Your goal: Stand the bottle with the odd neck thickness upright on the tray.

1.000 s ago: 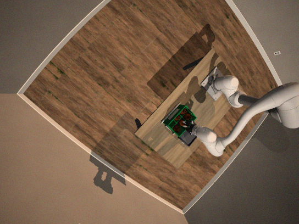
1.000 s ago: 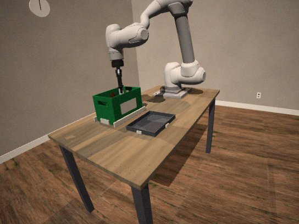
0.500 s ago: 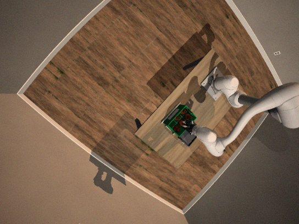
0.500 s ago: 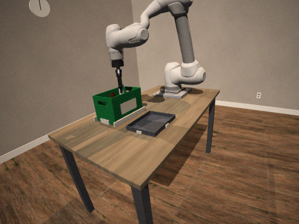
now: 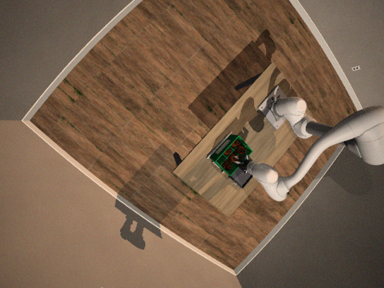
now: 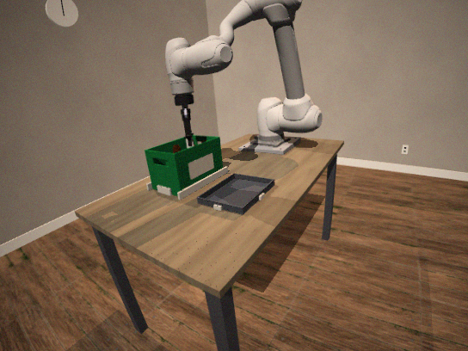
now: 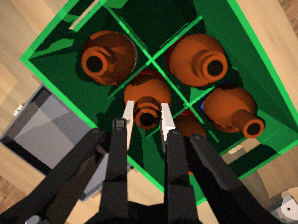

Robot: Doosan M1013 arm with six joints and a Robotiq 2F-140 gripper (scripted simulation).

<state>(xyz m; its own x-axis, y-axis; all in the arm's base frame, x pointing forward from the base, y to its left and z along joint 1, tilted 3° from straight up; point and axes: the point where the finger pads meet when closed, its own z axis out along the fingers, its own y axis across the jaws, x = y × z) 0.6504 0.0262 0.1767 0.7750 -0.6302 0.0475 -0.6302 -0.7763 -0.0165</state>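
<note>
Right now my hand is 40 mm to the left of the green crate and 90 mm above it. From my hand the other things lie so: dark grey tray (10 mm behind, 230 mm to the left, 160 mm below).
</note>
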